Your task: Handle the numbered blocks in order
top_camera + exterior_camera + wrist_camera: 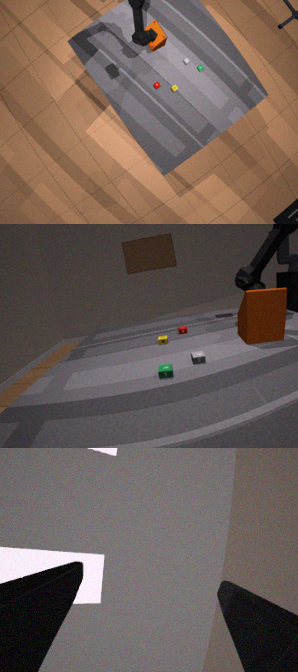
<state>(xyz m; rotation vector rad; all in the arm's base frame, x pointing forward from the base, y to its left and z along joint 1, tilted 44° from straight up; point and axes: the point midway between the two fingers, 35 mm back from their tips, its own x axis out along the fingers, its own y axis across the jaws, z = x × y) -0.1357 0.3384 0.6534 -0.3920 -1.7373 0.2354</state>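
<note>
Right now the green block is 620 mm ahead of my gripper tip, 320 mm to the left of it and 800 mm below it. Also, from my gripper tip: grey block (530 mm ahead, 280 mm to the left, 800 mm below); red block (520 mm ahead, 40 mm to the left, 800 mm below); yellow block (610 mm ahead, 110 mm to the left, 800 mm below).
</note>
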